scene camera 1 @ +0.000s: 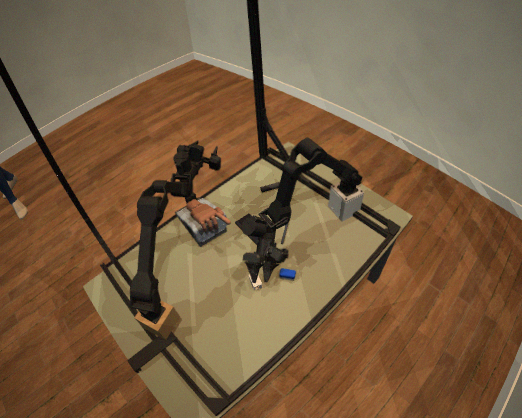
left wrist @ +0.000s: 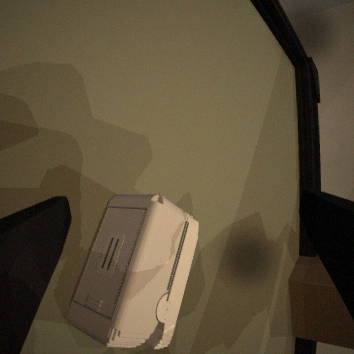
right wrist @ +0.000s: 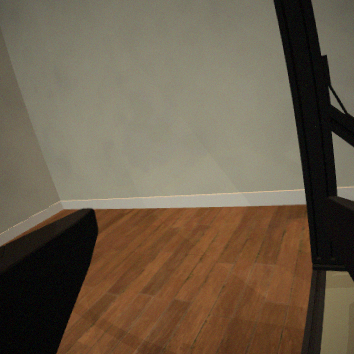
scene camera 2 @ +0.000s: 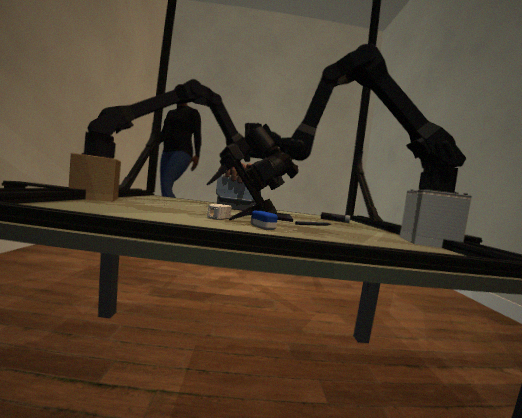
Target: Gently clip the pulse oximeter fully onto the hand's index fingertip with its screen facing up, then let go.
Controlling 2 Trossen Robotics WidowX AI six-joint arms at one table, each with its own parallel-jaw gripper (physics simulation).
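Frame: origin at the left arm's base, x ahead, y left, z up, level; metres.
Seen in the pictures: left gripper, between the fingertips: (scene camera 1: 260,282) (left wrist: 186,204) (scene camera 2: 218,202); right gripper, between the fingertips: (scene camera 1: 207,143) (right wrist: 209,214); left arm's base, origin of its link: (scene camera 1: 347,188) (scene camera 2: 436,192); right arm's base, origin of its link: (scene camera 1: 153,312) (scene camera 2: 98,157).
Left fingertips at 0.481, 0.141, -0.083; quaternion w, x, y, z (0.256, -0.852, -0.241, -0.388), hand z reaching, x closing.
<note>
Pixels of each thing's top centre, then the offset from my left fingertips to it, as dx, dy, dz. Level surfaces: height alone.
- white pulse oximeter, centre of its top: (left wrist: 167,275) (scene camera 2: 220,204) (scene camera 1: 255,278) +0.006, -0.026, -0.007
- table, height of its surface: dz -0.039
- white block, centre of its top: (scene camera 2: 264,212) (scene camera 1: 287,272) -0.105, +0.009, -0.006
- thin pen, centre of its top: (scene camera 2: 315,221) (scene camera 1: 285,228) -0.210, -0.178, -0.030
- black cylinder, centre of its top: (scene camera 2: 335,213) (scene camera 1: 271,184) -0.280, -0.406, -0.012
The white pulse oximeter (scene camera 1: 256,283) (scene camera 2: 219,211) (left wrist: 132,270) lies on the table (scene camera 1: 200,320). In the left wrist view a darker face with two short slots is turned to the left. My left gripper (scene camera 1: 260,279) (left wrist: 186,204) is open and low over the oximeter, which shows between its fingers in the left wrist view, nearer the picture-left finger. The brown hand (scene camera 1: 204,212) (scene camera 2: 232,174) rests at the back with its index finger stretched out to the right in scene camera 1. My right gripper (scene camera 1: 215,155) (right wrist: 209,214) is open and empty, raised behind the hand.
A grey padded support (scene camera 1: 204,239) (scene camera 2: 234,190) is under the hand. A blue and white block (scene camera 1: 287,273) (scene camera 2: 264,219) lies close beside the left gripper. A thin pen (scene camera 1: 284,234) (scene camera 2: 312,223) and a black cylinder (scene camera 1: 270,187) (scene camera 2: 334,217) lie farther right. Black rails edge the table.
</note>
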